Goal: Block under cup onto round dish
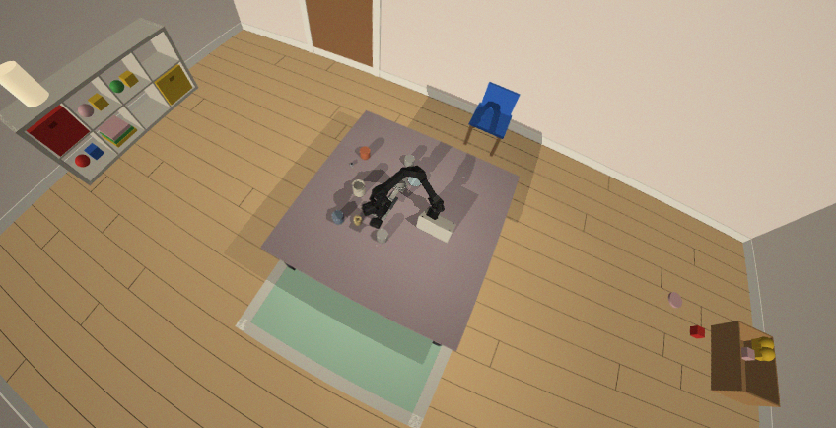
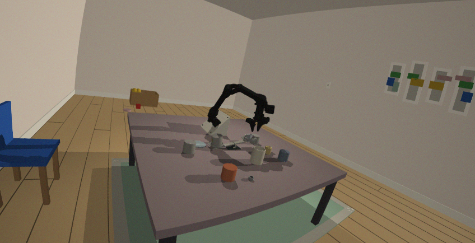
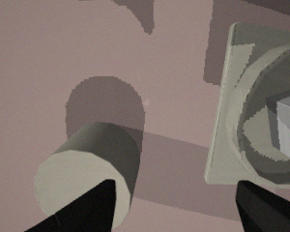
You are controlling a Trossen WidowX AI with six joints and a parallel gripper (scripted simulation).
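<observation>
The grey block is 40 mm ahead of my gripper tip, 60 mm to the right of it and 30 mm below it. The rest, counted from my gripper tip: cream cup 260 mm ahead, 130 mm to the right, 70 mm below; then balance 50 mm ahead, 190 mm to the right, 70 mm below; then blue cup 250 mm ahead, 90 mm to the left, 80 mm below.
</observation>
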